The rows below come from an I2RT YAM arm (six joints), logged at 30 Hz.
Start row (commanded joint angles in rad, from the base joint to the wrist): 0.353, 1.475, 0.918, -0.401, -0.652, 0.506
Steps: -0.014, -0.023, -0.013, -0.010, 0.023, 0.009; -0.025, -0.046, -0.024, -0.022, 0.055, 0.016; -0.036, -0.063, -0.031, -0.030, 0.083, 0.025; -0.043, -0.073, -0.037, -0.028, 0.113, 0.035; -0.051, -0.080, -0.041, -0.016, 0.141, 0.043; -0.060, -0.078, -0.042, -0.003, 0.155, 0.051; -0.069, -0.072, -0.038, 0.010, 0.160, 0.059; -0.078, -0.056, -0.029, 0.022, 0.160, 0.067; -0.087, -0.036, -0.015, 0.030, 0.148, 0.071; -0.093, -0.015, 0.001, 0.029, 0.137, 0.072; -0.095, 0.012, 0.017, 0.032, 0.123, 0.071; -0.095, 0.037, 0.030, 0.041, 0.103, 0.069; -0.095, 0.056, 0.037, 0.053, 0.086, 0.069; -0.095, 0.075, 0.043, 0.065, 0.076, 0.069; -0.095, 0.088, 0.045, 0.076, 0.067, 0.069; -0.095, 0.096, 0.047, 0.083, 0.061, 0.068
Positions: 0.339, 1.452, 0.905, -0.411, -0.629, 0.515; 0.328, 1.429, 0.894, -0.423, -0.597, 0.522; 0.317, 1.412, 0.887, -0.431, -0.569, 0.531; 0.310, 1.402, 0.881, -0.429, -0.539, 0.541; 0.302, 1.395, 0.877, -0.417, -0.511, 0.549; 0.293, 1.397, 0.876, -0.404, -0.497, 0.557; 0.284, 1.403, 0.880, -0.391, -0.492, 0.565; 0.275, 1.419, 0.889, -0.379, -0.492, 0.573; 0.266, 1.439, 0.903, -0.371, -0.504, 0.577; 0.260, 1.460, 0.919, -0.372, -0.515, 0.578; 0.258, 1.487, 0.935, -0.369, -0.529, 0.577; 0.258, 1.512, 0.948, -0.360, -0.549, 0.575; 0.258, 1.531, 0.955, -0.348, -0.566, 0.575; 0.258, 1.550, 0.961, -0.336, -0.576, 0.575; 0.258, 1.563, 0.963, -0.325, -0.585, 0.575; 0.258, 1.571, 0.965, -0.318, -0.591, 0.574
